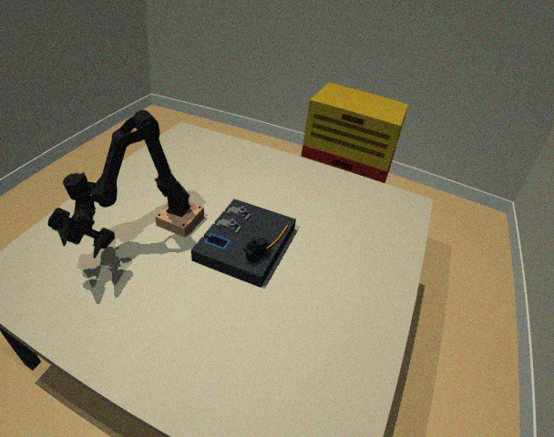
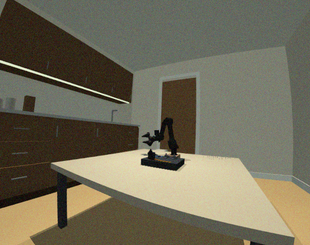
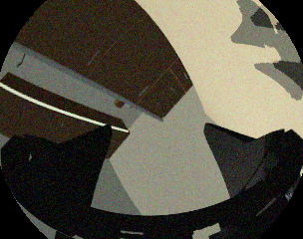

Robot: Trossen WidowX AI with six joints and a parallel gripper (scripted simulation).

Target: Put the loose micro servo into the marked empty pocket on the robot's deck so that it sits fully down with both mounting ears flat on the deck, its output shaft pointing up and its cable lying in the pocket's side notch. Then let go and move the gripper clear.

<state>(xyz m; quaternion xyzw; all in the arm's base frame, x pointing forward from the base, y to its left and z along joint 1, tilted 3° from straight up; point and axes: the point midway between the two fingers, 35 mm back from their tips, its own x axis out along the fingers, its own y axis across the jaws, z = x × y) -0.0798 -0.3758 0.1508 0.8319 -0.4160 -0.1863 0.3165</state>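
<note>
The dark robot deck is 390 mm to the left of my gripper tip, 370 mm ahead of it and 150 mm below it.
</note>
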